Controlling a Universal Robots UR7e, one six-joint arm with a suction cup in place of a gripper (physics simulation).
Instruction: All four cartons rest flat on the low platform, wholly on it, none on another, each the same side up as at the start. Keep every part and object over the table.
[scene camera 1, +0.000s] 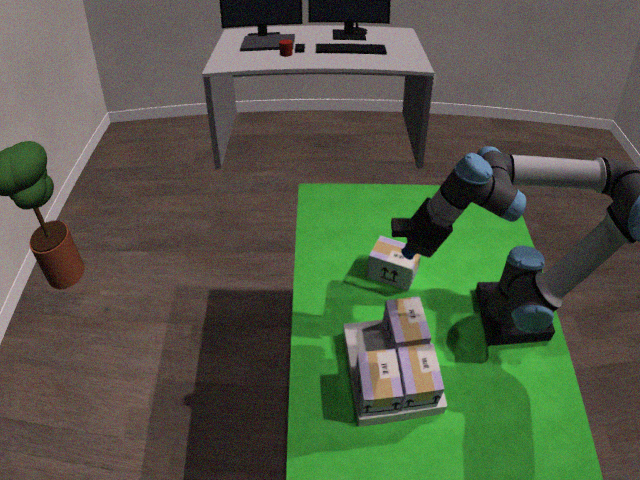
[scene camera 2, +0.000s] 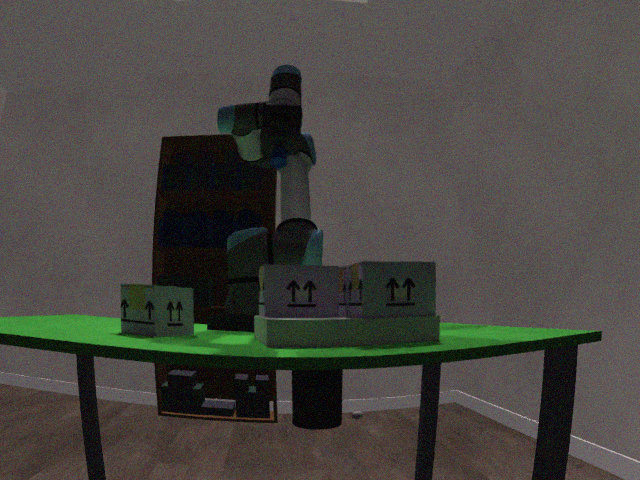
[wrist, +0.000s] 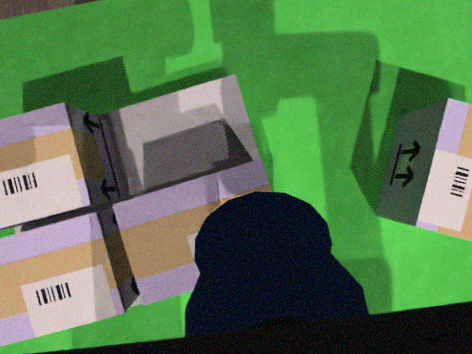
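Note:
My suction cup is open and bare, high above the table. In the wrist view it covers part of the back right carton, which sits on the low platform. The front left carton and front right carton also sit on the platform, side by side. The fourth carton stands upright on the green table, apart from the platform. Arrows on visible carton sides point up.
The platform's back left part is bare, beside the back right carton. The arm's base stands on the green table to the right in scene camera 1. A white desk and a potted plant stand away from the table.

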